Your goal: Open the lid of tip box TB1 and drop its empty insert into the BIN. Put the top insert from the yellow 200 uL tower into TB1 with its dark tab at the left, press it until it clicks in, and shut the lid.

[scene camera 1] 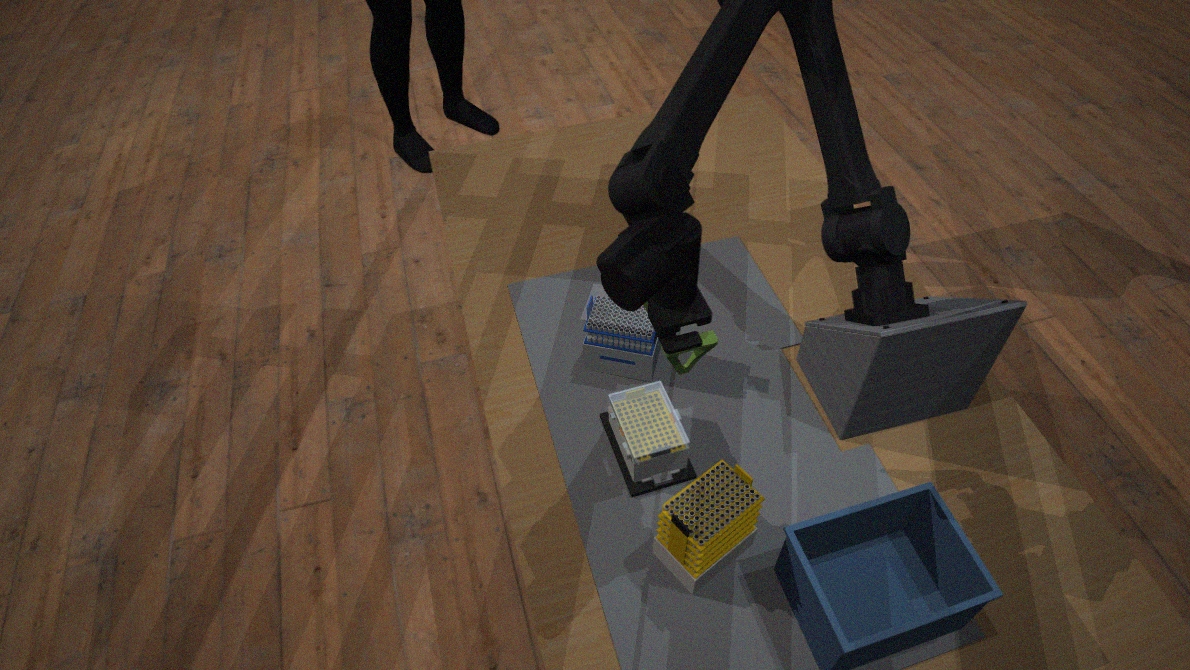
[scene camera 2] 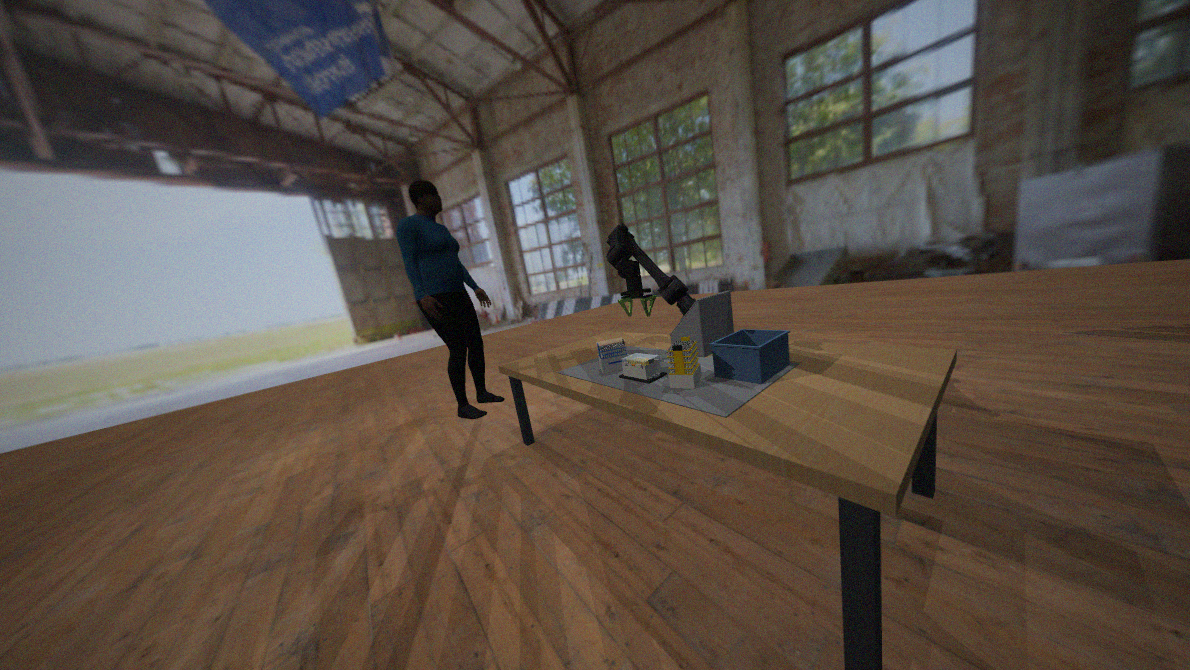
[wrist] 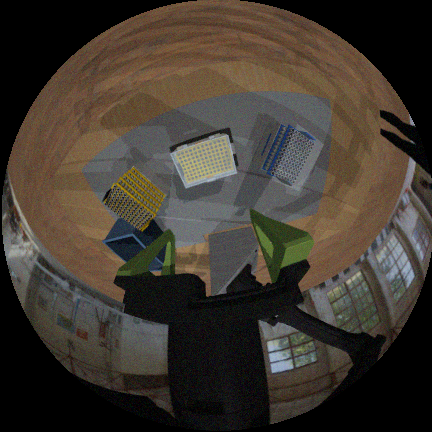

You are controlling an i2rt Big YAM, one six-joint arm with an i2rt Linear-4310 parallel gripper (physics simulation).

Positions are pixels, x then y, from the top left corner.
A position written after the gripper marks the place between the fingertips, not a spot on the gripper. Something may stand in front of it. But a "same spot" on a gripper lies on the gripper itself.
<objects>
gripper: scene camera 1; scene camera 2; wrist 208, 223
same spot on gripper: (scene camera 2: 635, 290) = (scene camera 1: 663, 306)
same spot on grey mat: (wrist: 223, 203) = (scene camera 2: 667, 363)
</objects>
